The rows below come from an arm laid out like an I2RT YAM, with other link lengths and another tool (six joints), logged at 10 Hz.
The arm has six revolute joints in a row. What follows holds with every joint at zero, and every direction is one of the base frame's. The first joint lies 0.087 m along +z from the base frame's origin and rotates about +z. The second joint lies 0.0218 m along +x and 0.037 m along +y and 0.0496 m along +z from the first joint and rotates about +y. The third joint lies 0.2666 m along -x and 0.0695 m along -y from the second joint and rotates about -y. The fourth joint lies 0.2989 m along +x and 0.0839 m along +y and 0.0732 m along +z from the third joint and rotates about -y. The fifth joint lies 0.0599 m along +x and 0.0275 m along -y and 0.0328 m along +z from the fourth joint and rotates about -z. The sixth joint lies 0.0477 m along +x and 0.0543 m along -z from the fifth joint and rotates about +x. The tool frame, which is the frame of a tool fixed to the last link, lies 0.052 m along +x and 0.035 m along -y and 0.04 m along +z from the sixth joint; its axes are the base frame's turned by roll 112, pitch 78.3 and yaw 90 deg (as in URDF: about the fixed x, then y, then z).
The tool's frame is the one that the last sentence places.
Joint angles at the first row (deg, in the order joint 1, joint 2, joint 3, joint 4, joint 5, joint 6):
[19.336, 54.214, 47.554, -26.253, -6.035, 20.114]
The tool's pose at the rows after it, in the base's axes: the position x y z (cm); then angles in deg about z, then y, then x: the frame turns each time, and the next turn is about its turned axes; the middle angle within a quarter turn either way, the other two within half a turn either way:
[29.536, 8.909, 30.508, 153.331, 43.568, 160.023]
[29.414, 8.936, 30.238, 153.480, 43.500, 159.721]
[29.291, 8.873, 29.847, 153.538, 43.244, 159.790]
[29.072, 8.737, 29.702, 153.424, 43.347, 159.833]
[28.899, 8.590, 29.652, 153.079, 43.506, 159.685]
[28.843, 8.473, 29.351, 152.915, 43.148, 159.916]
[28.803, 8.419, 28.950, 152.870, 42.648, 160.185]
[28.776, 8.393, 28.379, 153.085, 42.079, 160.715]
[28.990, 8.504, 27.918, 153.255, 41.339, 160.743]
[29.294, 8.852, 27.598, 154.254, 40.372, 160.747]
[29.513, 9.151, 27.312, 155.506, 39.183, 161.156]
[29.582, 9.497, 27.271, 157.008, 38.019, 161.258]
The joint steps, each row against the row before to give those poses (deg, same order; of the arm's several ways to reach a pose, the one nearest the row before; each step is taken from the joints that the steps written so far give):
[-0.249, -0.764, -0.526, -0.099, 0.319, -0.371]
[-0.027, -0.445, -0.745, 0.405, -0.433, -0.038]
[-0.085, -0.369, -0.793, 0.216, -0.160, 0.072]
[-0.074, -0.676, -0.621, -0.010, 0.110, -0.042]
[-0.108, -0.603, -0.461, 0.051, 0.135, 0.041]
[-0.127, -0.117, -0.435, -0.029, 0.089, 0.224]
[-0.034, -0.002, -0.506, 0.045, 0.041, 0.292]
[0.001, 0.098, -0.704, 0.144, 0.045, 0.192]
[-0.068, 0.724, -0.232, 0.454, -0.470, 0.301]
[0.035, 1.139, 0.324, 0.127, -1.178, 0.006]
[-0.007, 1.088, 0.537, -0.541, -1.156, -0.103]
[0.000, 0.688, 0.744, -1.016, -1.585, -0.286]

